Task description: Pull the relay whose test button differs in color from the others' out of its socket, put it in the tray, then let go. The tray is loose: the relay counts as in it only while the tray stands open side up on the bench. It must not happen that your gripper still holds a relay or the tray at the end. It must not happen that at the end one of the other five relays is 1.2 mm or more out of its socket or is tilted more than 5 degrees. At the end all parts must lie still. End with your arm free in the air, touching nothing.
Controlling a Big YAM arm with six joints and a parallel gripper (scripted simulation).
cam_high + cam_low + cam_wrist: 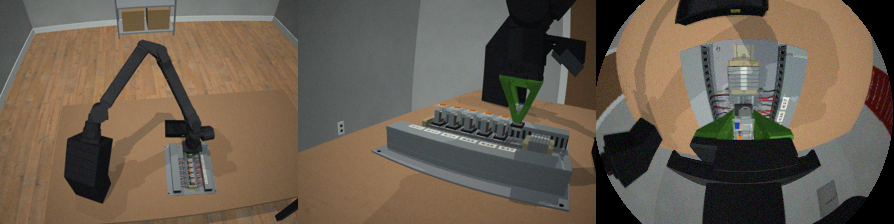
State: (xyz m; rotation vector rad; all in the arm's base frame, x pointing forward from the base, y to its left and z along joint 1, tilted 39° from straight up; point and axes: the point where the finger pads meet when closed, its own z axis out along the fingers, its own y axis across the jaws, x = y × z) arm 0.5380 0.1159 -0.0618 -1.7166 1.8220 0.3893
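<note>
The relay lies right at my hand. From my hand the other things lie so: black tray 4 cm behind, 23 cm to the left, 6 cm below.
</note>
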